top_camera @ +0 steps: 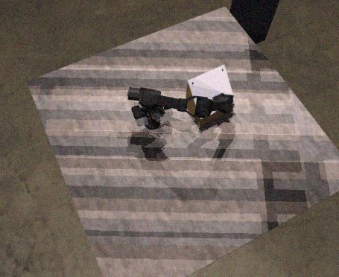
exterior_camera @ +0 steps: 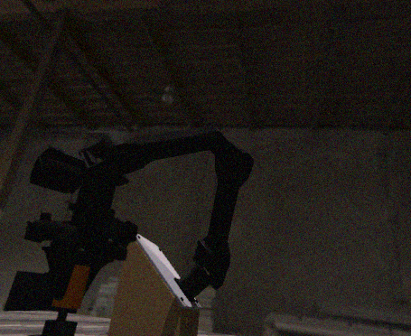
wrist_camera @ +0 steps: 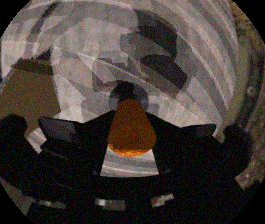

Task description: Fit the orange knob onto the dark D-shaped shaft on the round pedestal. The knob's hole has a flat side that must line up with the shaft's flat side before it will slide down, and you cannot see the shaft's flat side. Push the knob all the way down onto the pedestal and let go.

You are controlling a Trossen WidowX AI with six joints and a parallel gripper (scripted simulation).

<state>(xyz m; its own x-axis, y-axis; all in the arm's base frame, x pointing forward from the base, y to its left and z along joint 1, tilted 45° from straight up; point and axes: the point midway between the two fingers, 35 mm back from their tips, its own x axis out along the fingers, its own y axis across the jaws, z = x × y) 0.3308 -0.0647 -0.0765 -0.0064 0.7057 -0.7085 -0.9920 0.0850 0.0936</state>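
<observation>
The orange knob lies 2 cm above my gripper tip. Also, from my gripper tip: dark pedestal (4 cm below).
</observation>
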